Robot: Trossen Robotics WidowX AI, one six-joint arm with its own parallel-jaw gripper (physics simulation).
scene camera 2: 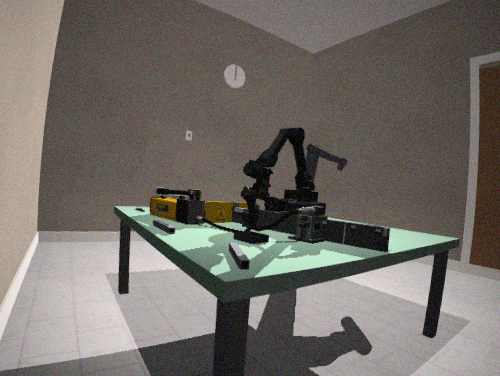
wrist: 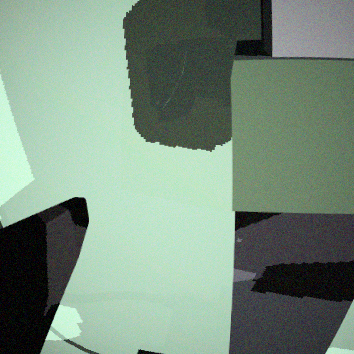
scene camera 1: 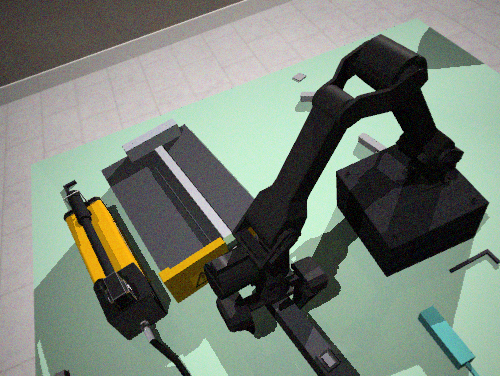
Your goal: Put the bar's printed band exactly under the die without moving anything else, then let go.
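Seen in the pictures: gripper, fingertip midpoint: [scene camera 2: 258,217] [wrist: 210,211] [scene camera 1: 274,320]; arm's base at its link origin: [scene camera 2: 304,200] [scene camera 1: 427,174].
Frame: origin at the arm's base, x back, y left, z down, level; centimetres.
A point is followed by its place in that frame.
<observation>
A long pale grey bar [scene camera 1: 192,192] @[y -20.2, x -45.3, z 4.9 cm] [wrist: 315,27] @[y 7.7, x -36.8, z 5.0 cm] runs along the dark grey bed [scene camera 1: 135,210] @[y -22.5, x -59.4, z 7.0 cm] and past the yellow guard [scene camera 1: 195,275] @[y -0.2, x -49.3, z 6.8 cm] [scene camera 2: 218,211] @[y -0.1, x -49.6, z 6.9 cm]. A pale green block [wrist: 295,135] sits across where the bar meets a dark grey beam [scene camera 1: 305,330] @[y 18.7, x -33.0, z 4.4 cm] [wrist: 280,320] @[y 15.0, x -34.5, z 4.4 cm]. I cannot tell the die or the printed band apart for certain. My gripper [scene camera 1: 275,300] is open and empty, low at the near end of the bar. In the wrist view its left finger stands left of the bar, and the other finger does not show. The arm hides the guard's right half in scene camera 1.
A yellow and black tool [scene camera 1: 117,255] @[y -9.0, x -63.4, z 3.6 cm] [scene camera 2: 175,209] @[y -3.0, x -68.5, z 6.9 cm] with a cable lies left of the bed. The black arm base [scene camera 1: 410,215] @[y 6.8, x -7.4, z 0.8 cm] stands at the right. A teal block [scene camera 1: 445,335] @[y 25.9, x -10.9, z 9.2 cm] and a hex key [scene camera 1: 470,262] @[y 14.8, x 2.0, z 11.5 cm] lie near it. Loose grey bars [scene camera 1: 371,142] [scene camera 2: 239,255] lie on the table.
</observation>
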